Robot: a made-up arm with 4 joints.
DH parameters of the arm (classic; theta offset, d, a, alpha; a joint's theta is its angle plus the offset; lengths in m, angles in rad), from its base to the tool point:
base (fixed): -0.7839 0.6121 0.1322 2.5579
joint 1: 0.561 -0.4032 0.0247 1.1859
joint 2: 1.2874 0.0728 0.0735 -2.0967
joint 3: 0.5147 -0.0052 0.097 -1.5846
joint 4: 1.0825 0 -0.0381 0
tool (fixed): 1.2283 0.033 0 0
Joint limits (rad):
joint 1: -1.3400..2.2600
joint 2: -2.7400..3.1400
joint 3: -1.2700..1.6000
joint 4: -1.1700..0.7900
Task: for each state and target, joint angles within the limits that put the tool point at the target. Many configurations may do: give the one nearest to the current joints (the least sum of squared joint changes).
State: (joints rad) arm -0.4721 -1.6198 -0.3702 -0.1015
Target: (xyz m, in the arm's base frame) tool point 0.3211 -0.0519 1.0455
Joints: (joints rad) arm 0.2239 -1.7974 -0.2355 0.1286
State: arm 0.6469 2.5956 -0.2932 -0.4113
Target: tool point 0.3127 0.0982 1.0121
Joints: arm 0.9127 3.1400 0.3453 0.0544
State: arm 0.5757 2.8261 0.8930 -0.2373
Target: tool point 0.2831 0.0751 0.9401
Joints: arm 0.8384 2.6936 0.9446 -0.7929
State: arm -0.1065 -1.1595 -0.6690 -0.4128
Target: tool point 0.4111 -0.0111 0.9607
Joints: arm -0.4026 -1.8098 -0.7419 -0.3322
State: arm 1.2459 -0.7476 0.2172 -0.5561
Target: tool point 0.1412 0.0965 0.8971
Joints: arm 2.1114 -0.3041 0.1975 -0.2467
